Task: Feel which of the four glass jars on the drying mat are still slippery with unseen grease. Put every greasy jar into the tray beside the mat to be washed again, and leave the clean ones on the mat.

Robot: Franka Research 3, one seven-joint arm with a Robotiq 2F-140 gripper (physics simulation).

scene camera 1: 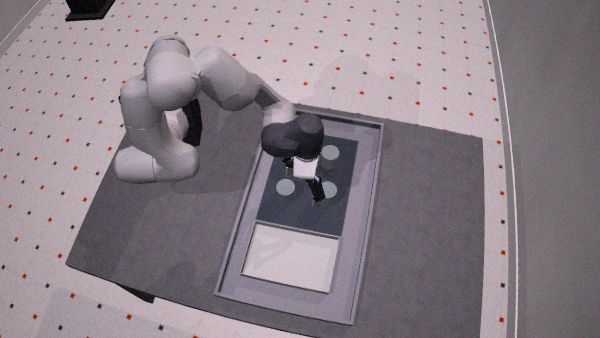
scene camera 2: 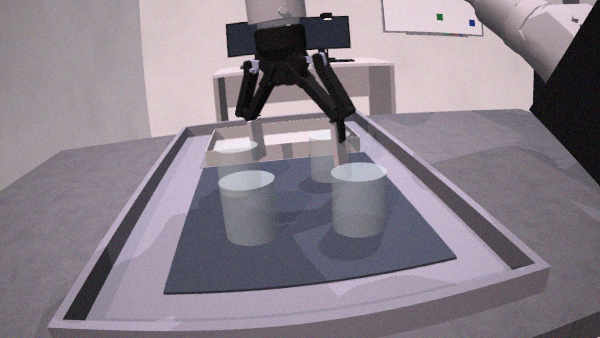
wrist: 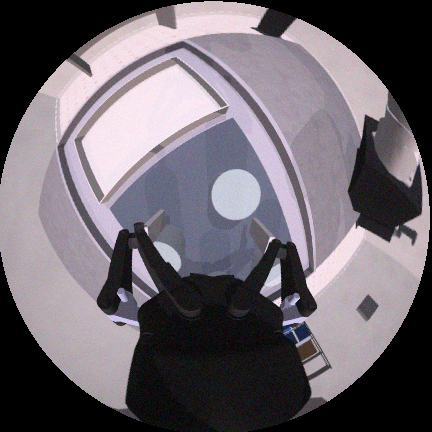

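Note:
Four pale, see-through glass jars stand upright on the dark drying mat (scene camera 1: 300,220) (scene camera 2: 300,272) (wrist: 200,150): a tray-side jar nearer the robot base (scene camera 1: 285,187) (scene camera 2: 321,162) (wrist: 236,194), a tray-side jar farther from it (scene camera 1: 329,190) (scene camera 2: 230,162) (wrist: 166,257), a back jar farther from it (scene camera 1: 330,152) (scene camera 2: 248,207), and a back jar nearer it (scene camera 2: 359,200), hidden by the arm in scene camera 1. The white tray (scene camera 1: 285,284) (scene camera 2: 210,159) (wrist: 90,172) holds no jar. My gripper (scene camera 1: 301,185) (scene camera 2: 297,142) (wrist: 208,221) is wide open and empty, above the mat's tray-side part, between jar positions.
A lilac-grey surround with a raised rim (scene camera 1: 369,220) (scene camera 2: 290,322) encloses the mat and tray on the grey table (scene camera 1: 425,225). The robot's base and lower arm (scene camera 1: 155,165) stand at the left in scene camera 1. A desk with monitors (scene camera 2: 327,32) stands behind in scene camera 2.

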